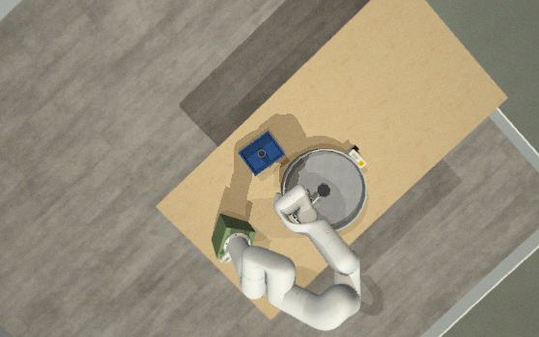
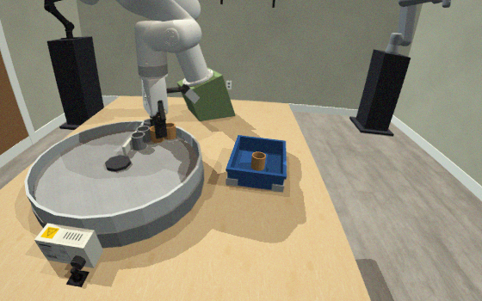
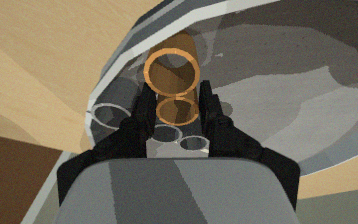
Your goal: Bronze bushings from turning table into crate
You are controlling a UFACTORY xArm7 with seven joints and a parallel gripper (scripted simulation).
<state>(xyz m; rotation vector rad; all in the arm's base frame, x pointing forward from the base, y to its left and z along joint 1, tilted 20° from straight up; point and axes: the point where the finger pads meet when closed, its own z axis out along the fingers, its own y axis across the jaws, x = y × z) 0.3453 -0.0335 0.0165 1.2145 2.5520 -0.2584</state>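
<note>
Right now the blue crate is 29 cm to the left of my hand, 7 cm below it and 2 cm ahead of it. Round my hand: grey turning table: 14 cm ahead, 6 cm to the right, 4 cm below.
</note>
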